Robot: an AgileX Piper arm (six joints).
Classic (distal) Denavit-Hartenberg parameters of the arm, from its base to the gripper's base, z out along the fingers. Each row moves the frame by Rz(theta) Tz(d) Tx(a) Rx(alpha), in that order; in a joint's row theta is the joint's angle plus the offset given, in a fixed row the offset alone. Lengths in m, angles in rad.
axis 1: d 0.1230; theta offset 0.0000; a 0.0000; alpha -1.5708
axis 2: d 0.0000; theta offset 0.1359; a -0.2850; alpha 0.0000
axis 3: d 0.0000; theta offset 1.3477; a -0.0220; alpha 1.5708
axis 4: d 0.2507; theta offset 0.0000; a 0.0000; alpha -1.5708
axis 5: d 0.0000; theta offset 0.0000; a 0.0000; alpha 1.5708
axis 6: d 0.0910; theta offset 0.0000; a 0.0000; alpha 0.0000
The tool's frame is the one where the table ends.
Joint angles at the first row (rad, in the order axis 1, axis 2, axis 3, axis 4, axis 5, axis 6):
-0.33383, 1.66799, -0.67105, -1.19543, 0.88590, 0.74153
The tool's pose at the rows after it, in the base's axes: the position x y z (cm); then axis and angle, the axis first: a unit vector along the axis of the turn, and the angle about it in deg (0 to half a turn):
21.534, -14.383, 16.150, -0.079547, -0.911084, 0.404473, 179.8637
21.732, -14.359, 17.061, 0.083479, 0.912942, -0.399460, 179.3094
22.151, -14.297, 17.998, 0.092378, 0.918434, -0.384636, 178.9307
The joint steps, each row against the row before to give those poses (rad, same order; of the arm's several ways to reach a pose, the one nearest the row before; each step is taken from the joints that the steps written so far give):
0.00001, -0.02891, 0.00000, 0.00914, 0.00001, -0.00978
-0.00002, -0.02553, -0.02126, 0.03884, 0.00374, -0.04521
0.00001, -0.01787, -0.03818, 0.07572, 0.00846, -0.06840

